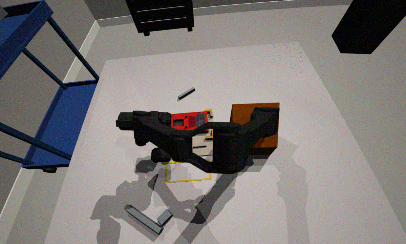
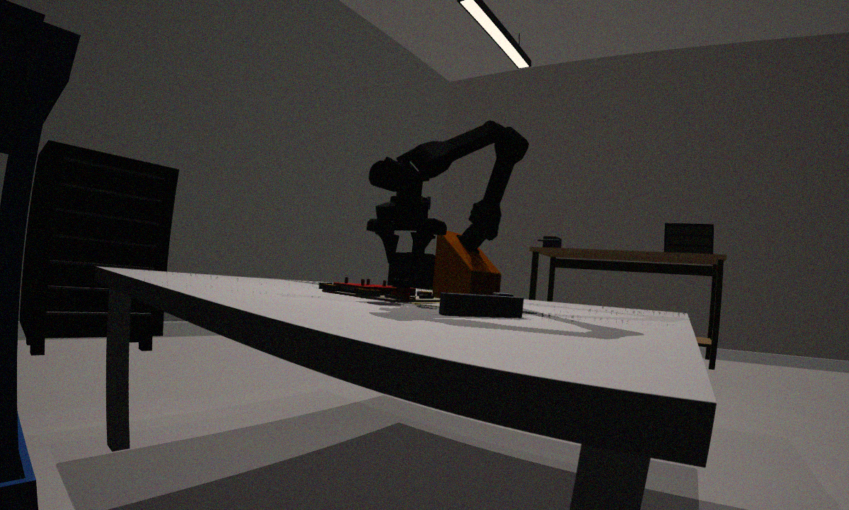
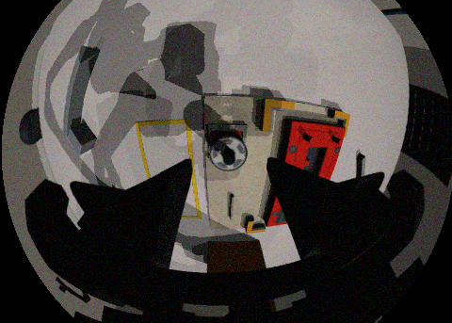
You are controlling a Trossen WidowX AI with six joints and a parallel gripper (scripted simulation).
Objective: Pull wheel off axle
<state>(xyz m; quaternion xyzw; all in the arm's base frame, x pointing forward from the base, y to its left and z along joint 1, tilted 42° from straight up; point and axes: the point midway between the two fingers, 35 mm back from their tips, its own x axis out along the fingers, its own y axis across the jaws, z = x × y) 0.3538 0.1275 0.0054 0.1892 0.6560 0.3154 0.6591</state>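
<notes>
Now: the grey wheel 4 cm below my gripper tip and 1 cm behind it. The rest, counted from my gripper tip: grey bar: 33 cm to the right, 7 cm below, 2 cm behind.
</notes>
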